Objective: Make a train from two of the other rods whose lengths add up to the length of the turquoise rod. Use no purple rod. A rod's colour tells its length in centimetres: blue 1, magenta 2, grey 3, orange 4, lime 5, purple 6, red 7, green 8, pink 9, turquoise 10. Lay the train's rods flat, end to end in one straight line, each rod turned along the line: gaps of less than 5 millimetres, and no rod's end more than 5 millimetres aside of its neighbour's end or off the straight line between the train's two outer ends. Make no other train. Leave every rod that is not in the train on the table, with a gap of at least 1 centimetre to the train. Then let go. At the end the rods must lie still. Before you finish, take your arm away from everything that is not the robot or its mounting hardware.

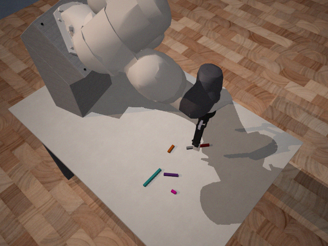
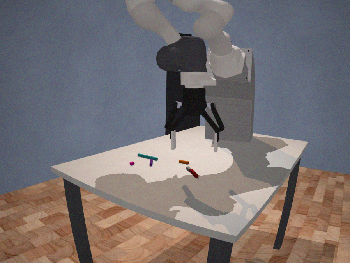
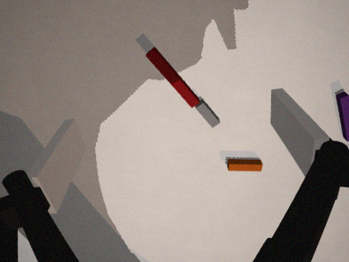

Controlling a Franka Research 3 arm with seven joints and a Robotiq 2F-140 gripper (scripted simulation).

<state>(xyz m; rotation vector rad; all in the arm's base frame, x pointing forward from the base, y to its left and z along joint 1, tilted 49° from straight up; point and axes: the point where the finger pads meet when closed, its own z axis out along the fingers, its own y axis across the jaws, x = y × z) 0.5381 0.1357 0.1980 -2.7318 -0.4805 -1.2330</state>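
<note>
My gripper is now 90 mm above the red rod. The rest, counted from my hand: purple rod 20 mm ahead, 190 mm to the right, 90 mm below; grey rod 30 mm behind, 40 mm to the right, 90 mm below; orange rod 80 mm behind, 110 mm to the right, 90 mm below.
</note>
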